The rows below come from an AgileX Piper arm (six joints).
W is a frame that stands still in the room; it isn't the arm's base.
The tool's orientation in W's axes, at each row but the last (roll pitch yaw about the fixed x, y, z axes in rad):
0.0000, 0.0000, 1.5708
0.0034, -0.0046, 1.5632
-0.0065, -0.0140, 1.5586
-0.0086, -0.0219, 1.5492
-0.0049, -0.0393, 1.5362
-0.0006, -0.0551, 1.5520
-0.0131, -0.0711, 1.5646
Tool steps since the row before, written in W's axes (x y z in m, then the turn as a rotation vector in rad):
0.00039, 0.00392, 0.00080, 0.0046, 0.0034, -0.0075
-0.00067, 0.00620, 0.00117, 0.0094, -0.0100, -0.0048
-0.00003, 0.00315, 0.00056, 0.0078, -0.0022, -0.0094
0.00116, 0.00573, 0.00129, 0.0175, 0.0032, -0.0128
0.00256, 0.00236, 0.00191, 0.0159, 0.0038, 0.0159
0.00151, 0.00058, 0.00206, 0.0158, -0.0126, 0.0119
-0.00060, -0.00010, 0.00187, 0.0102, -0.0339, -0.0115
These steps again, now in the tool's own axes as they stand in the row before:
0.00392, -0.00039, 0.00080, 0.0034, -0.0046, -0.0075
0.00620, 0.00072, 0.00114, -0.0100, -0.0095, -0.0047
0.00316, 0.00007, 0.00052, -0.0022, -0.0078, -0.0094
0.00578, -0.00105, 0.00115, 0.0033, -0.0173, -0.0130
0.00252, -0.00249, 0.00180, 0.0050, -0.0158, 0.0156
0.00072, -0.00150, 0.00202, -0.0116, -0.0160, 0.0125
0.00003, 0.00057, 0.00188, -0.0346, -0.0103, -0.0092

